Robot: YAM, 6 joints.
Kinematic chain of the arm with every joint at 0, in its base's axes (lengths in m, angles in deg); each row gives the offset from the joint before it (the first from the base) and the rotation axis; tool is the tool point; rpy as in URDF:
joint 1: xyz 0 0 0.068 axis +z
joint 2: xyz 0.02 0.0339 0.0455 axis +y
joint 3: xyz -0.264 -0.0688 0 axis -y
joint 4: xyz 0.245 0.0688 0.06 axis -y
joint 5: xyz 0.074 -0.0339 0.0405 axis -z
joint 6: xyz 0.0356 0 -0.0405 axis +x
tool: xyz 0 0 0 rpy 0 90 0
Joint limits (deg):
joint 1: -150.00..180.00
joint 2: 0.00..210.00
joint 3: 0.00..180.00
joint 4: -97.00..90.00
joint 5: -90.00..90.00
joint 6: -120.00..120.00
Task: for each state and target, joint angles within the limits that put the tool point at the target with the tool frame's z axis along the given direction. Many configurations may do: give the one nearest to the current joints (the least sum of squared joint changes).
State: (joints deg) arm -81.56 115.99 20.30 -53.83 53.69 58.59
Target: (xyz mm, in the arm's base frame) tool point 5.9 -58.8 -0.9 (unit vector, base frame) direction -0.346 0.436 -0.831
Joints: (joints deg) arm -76.23 120.43 7.84 -8.74 13.43 58.59
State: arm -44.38 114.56 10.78 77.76 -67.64 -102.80
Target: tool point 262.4 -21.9 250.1 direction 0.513 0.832 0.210
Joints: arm -11.92 86.65 29.23 89.88 -66.96 -102.80
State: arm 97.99 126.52 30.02 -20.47 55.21 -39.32
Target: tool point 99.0 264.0 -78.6 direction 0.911 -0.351 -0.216
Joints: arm 76.46 152.44 64.34 -32.55 75.46 -39.32
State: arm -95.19 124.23 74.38 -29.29 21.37 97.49
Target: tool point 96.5 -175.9 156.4 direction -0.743 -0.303 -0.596
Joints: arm -53.32 88.51 43.81 -63.93 51.01 97.49
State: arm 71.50 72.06 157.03 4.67 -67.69 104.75
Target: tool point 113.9 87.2 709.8 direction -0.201 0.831 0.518
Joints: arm 25.45 97.61 161.18 7.71 -56.83 104.75
